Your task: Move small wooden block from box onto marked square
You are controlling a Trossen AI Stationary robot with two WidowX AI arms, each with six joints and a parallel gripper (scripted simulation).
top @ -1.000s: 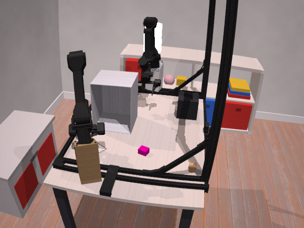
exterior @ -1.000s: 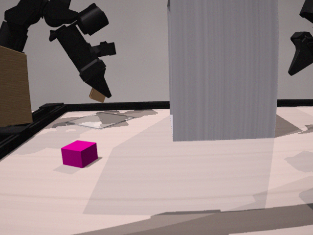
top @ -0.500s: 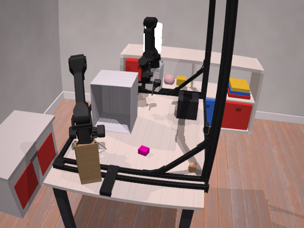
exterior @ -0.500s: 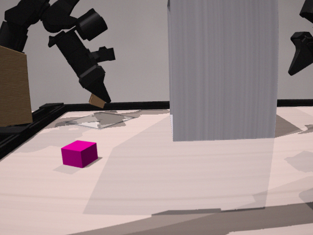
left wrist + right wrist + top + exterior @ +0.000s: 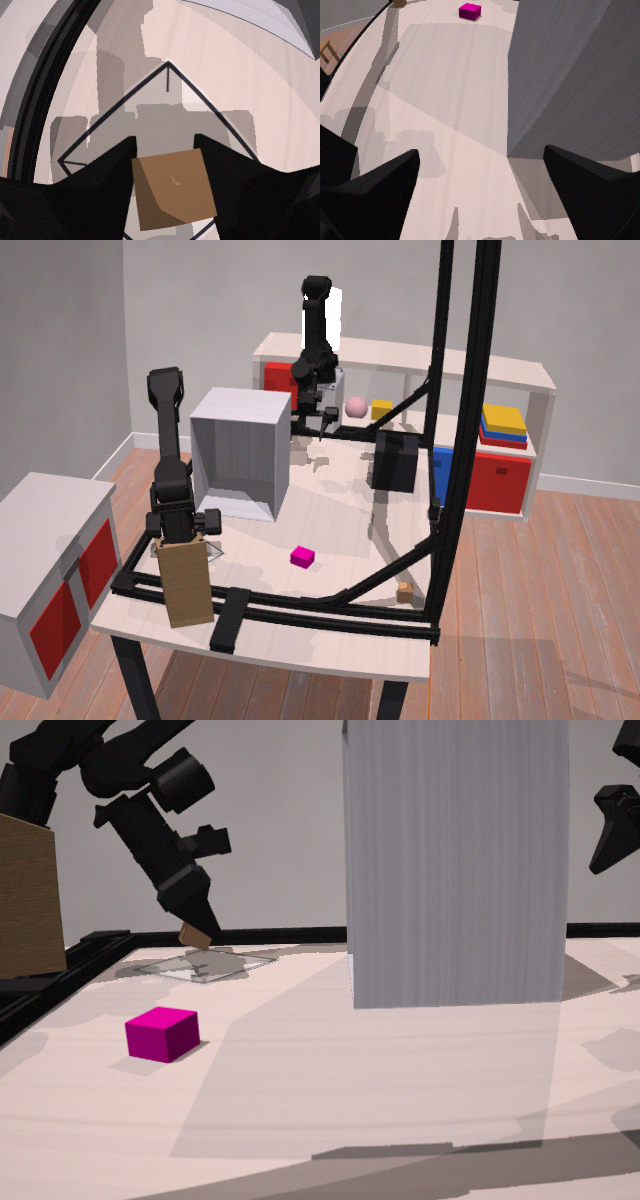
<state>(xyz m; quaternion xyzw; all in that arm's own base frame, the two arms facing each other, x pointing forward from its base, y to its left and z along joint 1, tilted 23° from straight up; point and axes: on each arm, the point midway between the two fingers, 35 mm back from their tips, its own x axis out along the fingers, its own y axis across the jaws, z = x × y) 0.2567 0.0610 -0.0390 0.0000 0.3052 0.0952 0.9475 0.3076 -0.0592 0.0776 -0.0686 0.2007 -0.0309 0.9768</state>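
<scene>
Right now the marked square is 60 mm below my left hand. Round my left hand: magenta block (280 mm behind, 70 mm to the right, 50 mm below).
</scene>
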